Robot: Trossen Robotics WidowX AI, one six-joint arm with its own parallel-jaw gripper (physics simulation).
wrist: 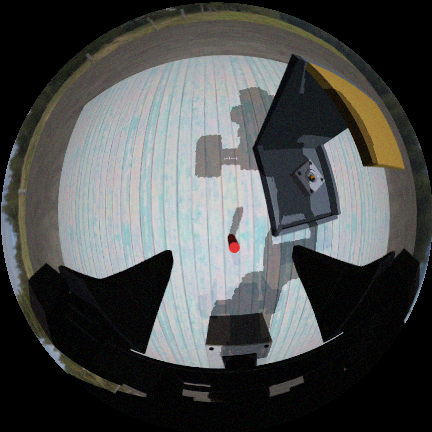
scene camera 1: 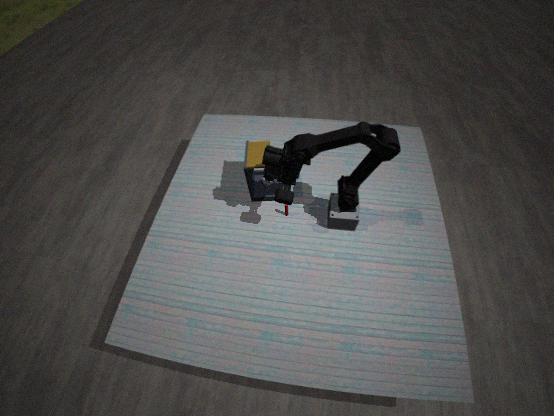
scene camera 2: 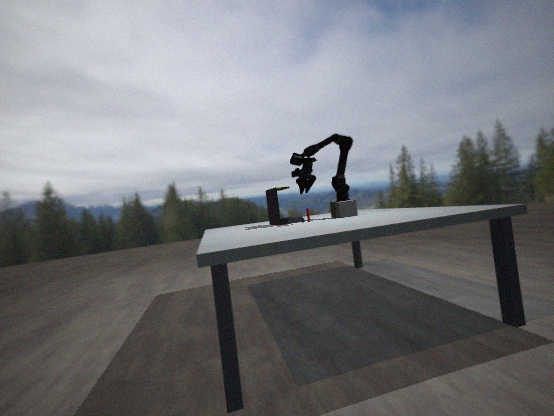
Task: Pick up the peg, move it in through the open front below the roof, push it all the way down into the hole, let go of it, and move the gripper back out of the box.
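Seen in the pictures: gripper, fingertip midpoint: (wrist: 234, 255) (scene camera 2: 303, 193); arm's base at its link origin: (wrist: 239, 361) (scene camera 1: 347, 204) (scene camera 2: 343, 200).
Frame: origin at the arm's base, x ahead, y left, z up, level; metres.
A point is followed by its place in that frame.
Note:
The red peg (scene camera 1: 286, 210) @(z -0.055, x 0.245, y -0.008 m) (scene camera 2: 308, 215) @(z -0.061, x 0.246, y -0.009 m) (wrist: 233, 246) @(z -0.019, x 0.245, y -0.014 m) stands upright on the table beside the box. The box has a dark wall (scene camera 2: 273, 207) @(z 0.010, x 0.408, y -0.143 m) (wrist: 295, 110) @(z 0.042, x 0.397, y -0.113 m), a yellow roof (scene camera 1: 256, 154) @(z 0.126, x 0.362, y -0.160 m) (wrist: 382, 125) and a low-rimmed dark floor (wrist: 290, 202) @(z -0.091, x 0.290, y -0.135 m). A light square block (wrist: 301, 176) @(z -0.061, x 0.332, y -0.154 m) with the hole in its middle sits on that floor; something small and yellow shows in the hole. My gripper (scene camera 2: 304, 192) @(z 0.069, x 0.260, y -0.010 m) (wrist: 234, 255) @(z 0.069, x 0.260, y -0.010 m) is open and empty, pointing down high above the peg. In the wrist view the peg's top shows between the fingertips, well below them. In scene camera 1 the arm covers part of the box.
The robot's grey base (scene camera 1: 343, 221) @(z -0.026, x 0.017, y 0.062 m) (scene camera 2: 344, 208) @(z -0.046, x 0.040, y 0.059 m) (wrist: 239, 330) @(z -0.043, x 0.067, y -0.007 m) stands on the table (scene camera 1: 290, 300) @(z -0.098, x 0.226, y 0.354 m) (scene camera 2: 260, 240) @(z -0.098, x 0.697, y 0.474 m) (wrist: 135, 175) @(z -0.099, x 0.398, y 0.161 m), on the other side of the peg from the box wall. The roof overhangs the box floor. Shadows of the arm lie across the box and table.

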